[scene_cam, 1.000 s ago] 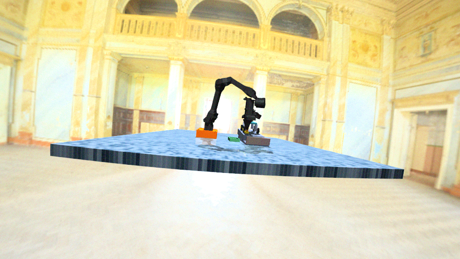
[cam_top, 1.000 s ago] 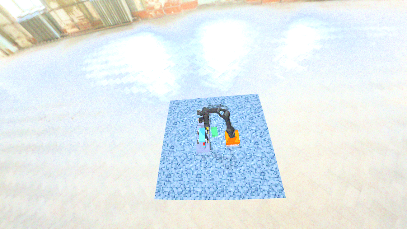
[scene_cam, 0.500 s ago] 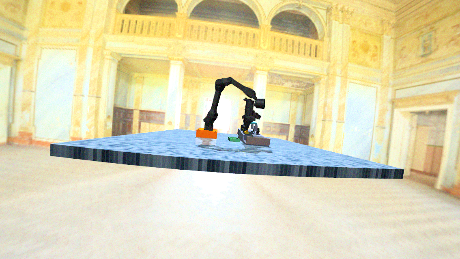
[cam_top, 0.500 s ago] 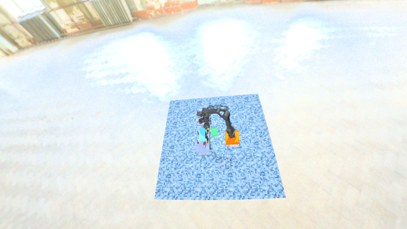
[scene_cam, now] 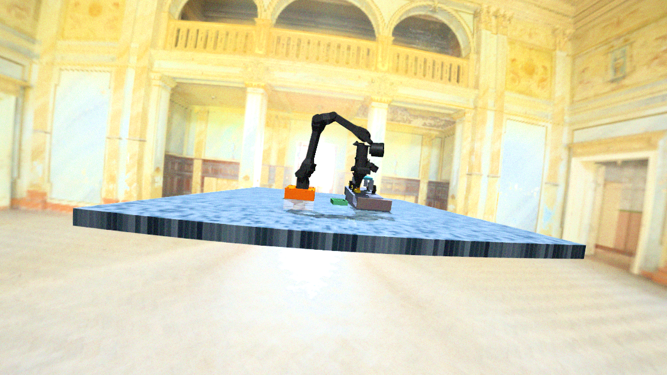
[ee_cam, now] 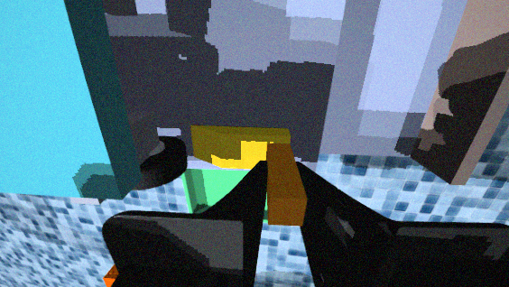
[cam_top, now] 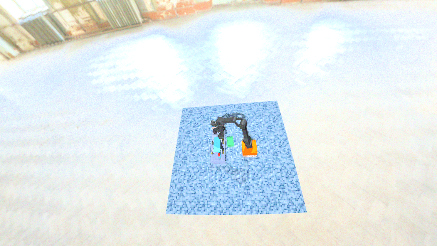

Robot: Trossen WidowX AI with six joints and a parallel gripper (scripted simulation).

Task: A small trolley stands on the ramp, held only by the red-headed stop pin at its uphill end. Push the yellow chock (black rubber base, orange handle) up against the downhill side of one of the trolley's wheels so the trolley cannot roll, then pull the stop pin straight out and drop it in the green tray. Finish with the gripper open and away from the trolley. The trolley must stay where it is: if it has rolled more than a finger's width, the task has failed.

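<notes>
The red-headed stop pin is 240 mm to the left of my gripper tip, 80 mm ahead of it and 40 mm above it. The rest, counted from my gripper tip: green tray: 100 mm below, 70 mm behind, 60 mm to the left; yellow chock: 20 mm to the left, 10 mm ahead; lilac ramp: 120 mm to the left, 80 mm ahead, 50 mm below.
</notes>
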